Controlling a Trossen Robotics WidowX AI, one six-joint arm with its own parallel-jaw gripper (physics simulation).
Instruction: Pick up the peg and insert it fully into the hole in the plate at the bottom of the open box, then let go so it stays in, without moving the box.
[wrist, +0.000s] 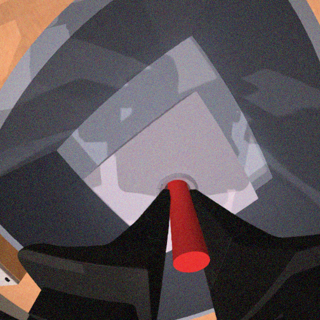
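My gripper (178, 195) is shut on the red peg (189, 227), at the lower middle of the wrist view. The peg's near end is a bright red disc pointing toward the camera. Its far end overlaps the round hole (175, 176) in the pale plate (160, 145). Part of the hole's grey rim shows above the peg's far end; the peg and fingertips cover the rest. Whether the far end is inside the hole or above it, I cannot tell. The plate lies at the bottom of the open box (250, 35), whose dark walls surround it.
The box's grey floor (135, 100) shows around the plate. Tall dark box walls rise on all sides of the gripper. The orange-brown table (12, 37) shows at the upper left. Part of a brown and white object (9, 257) shows outside the box at the lower left.
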